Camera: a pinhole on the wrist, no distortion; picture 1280 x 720 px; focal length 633.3 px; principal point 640.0 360.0 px. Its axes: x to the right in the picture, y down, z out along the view. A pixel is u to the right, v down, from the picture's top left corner.
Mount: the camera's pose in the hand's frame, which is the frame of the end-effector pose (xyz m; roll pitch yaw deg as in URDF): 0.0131 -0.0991 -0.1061 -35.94 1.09 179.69
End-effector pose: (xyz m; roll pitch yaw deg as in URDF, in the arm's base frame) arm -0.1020 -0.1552 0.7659 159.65 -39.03 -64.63
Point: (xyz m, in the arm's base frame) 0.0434 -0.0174 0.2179
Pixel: 1189 269
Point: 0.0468 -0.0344 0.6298
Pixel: 1178 422
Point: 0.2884 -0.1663 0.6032
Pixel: 590 593
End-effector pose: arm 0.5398 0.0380 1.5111 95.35 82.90 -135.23
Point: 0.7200 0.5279 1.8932
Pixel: 1223 394
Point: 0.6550 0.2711 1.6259
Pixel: 1034 292
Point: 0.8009 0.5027 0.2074
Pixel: outside the picture
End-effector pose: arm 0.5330 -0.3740 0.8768 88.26 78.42 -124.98
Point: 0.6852 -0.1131 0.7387
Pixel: 459 667
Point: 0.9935 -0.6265 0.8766
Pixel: behind the camera
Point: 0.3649 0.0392 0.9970
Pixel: 873 115
